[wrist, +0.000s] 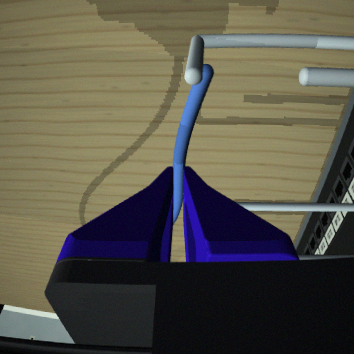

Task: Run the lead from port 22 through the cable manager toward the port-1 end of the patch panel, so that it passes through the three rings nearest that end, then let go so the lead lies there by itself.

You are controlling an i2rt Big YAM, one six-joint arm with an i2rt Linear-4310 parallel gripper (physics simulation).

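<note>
My gripper [178, 177], with two blue-violet fingers, is shut on the blue lead [184, 135] at the bottom middle of the wrist view. The lead runs up from the fingertips and bends slightly right. Its upper visible part passes behind the bent tip of a grey cable-manager ring [260, 41] and shows just right of that tip, where it ends or turns out of sight. The ring's other prong [327, 77] stands apart at the right, with a gap between. A further ring rod [295, 206] lies to the right of the fingers. Port 22 does not show recognisably.
The patch panel [342, 245], with dark ports and white labels, runs diagonally along the right edge. The wooden table top [55, 125] lies below, with shadows of the lead and rings on it. A pale grey surface [35, 327] shows at the bottom left.
</note>
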